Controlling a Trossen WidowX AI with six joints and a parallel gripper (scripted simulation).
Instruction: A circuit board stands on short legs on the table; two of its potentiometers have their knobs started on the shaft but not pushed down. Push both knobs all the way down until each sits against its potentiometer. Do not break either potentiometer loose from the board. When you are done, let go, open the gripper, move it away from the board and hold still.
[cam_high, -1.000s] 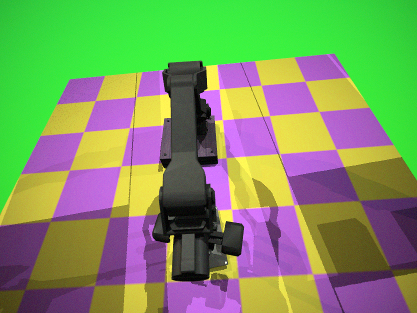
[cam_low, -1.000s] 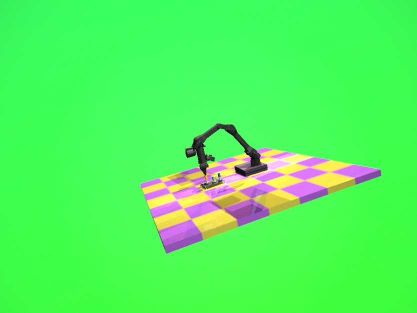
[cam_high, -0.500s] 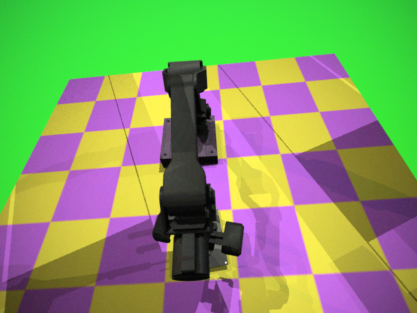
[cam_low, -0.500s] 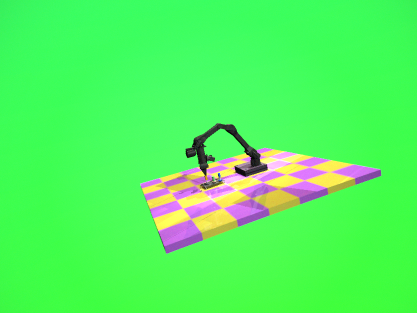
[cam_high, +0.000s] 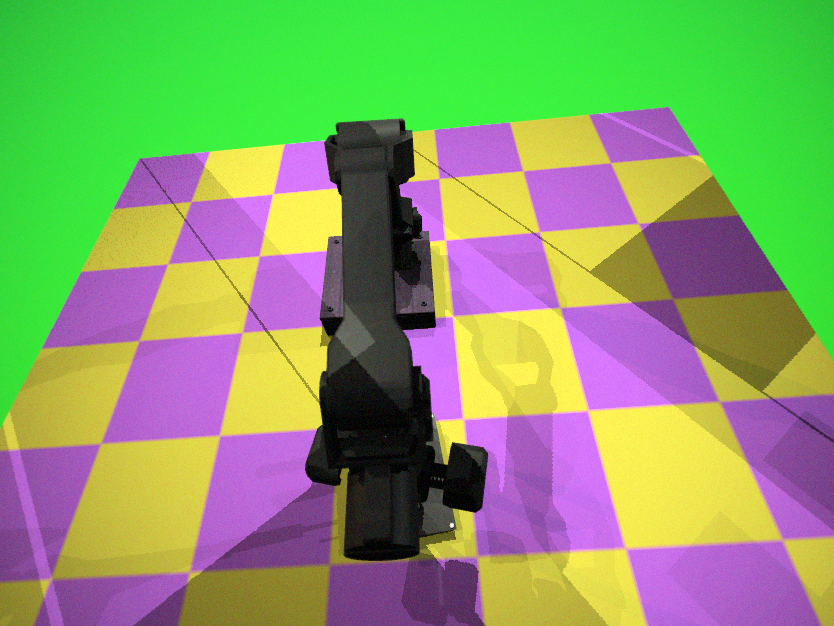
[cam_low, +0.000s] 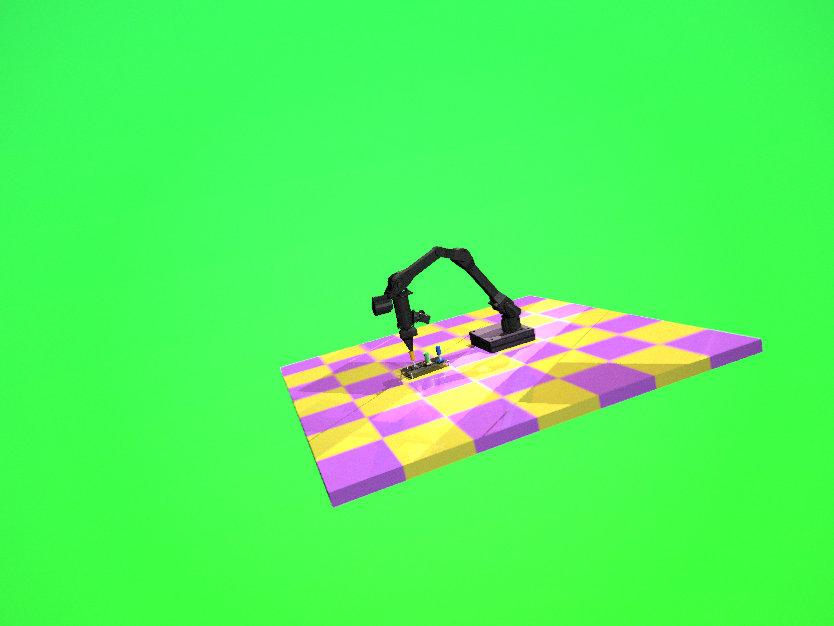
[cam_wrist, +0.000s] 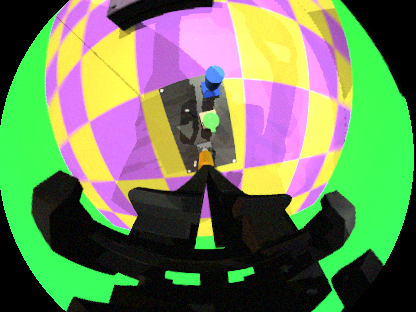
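Now: gripper tip 50 mm past the green knob, 10 mm to the right of it and 30 mm above it. From my gripper tip the other things lie so: orange knob 10 mm below.
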